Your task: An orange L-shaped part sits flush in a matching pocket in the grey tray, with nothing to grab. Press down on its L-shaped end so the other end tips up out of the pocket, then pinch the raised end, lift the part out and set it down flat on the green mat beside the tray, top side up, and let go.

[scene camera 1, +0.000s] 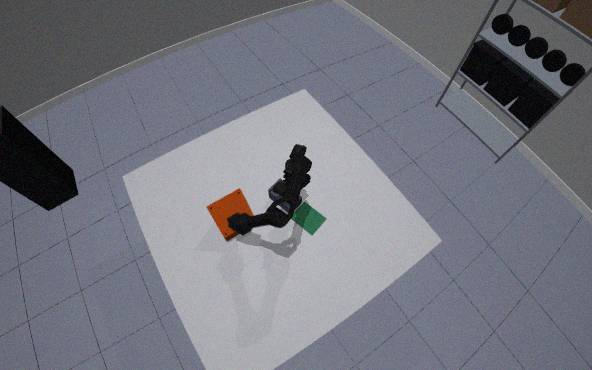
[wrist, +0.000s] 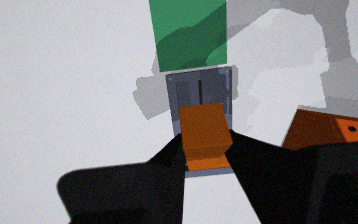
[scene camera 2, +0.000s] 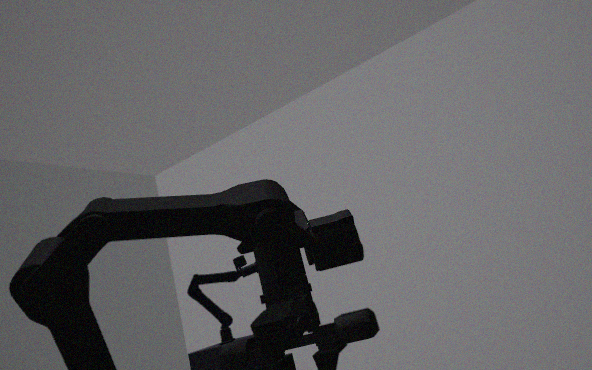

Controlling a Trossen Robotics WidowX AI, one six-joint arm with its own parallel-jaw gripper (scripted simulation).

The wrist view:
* my gripper: 201,136
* orange L-shaped part: 205,135, held by my gripper
